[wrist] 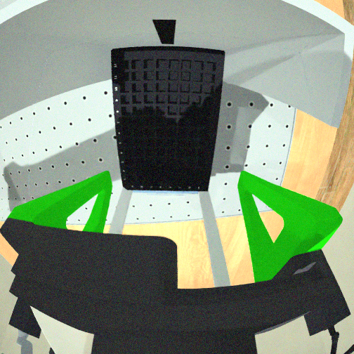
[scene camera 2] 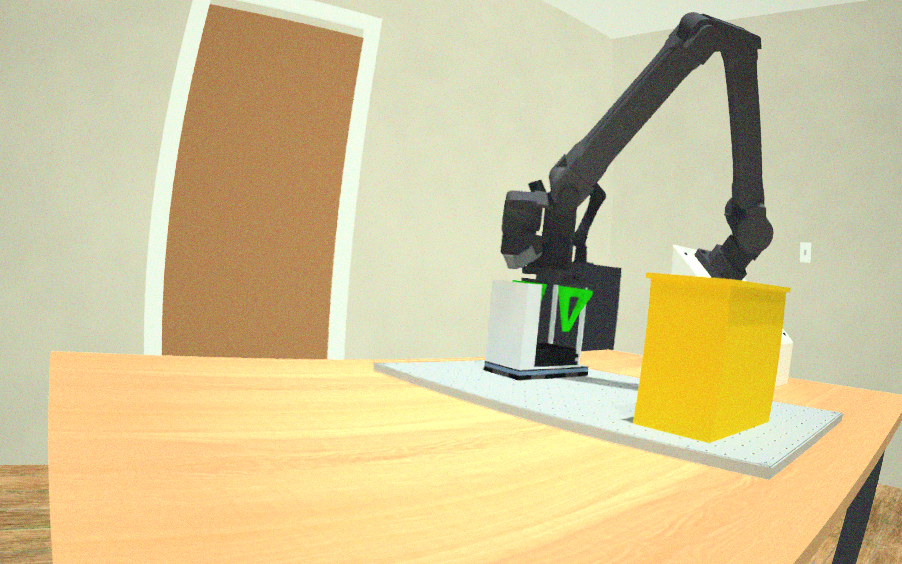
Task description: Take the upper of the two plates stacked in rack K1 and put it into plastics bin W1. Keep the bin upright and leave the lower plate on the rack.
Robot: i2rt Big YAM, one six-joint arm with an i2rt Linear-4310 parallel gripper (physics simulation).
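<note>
Rack K1 has white walls, thin grey posts and a dark base. A black plate with a grid of square wells lies low inside it; in the scene view the dark stack shows between the posts, and I cannot make out the seam between upper and lower plate. My gripper is open and empty, pointing down. Its green fingers are inside the upper part of the rack, above the stack; the white wall partly hides one finger. The yellow bin stands upright; its label and inside do not show.
A light perforated board lies under rack and bin on the wooden table. A tall dark box stands behind the rack. A pale object stands partly hidden behind the yellow bin. My arm arches over from behind the bin.
</note>
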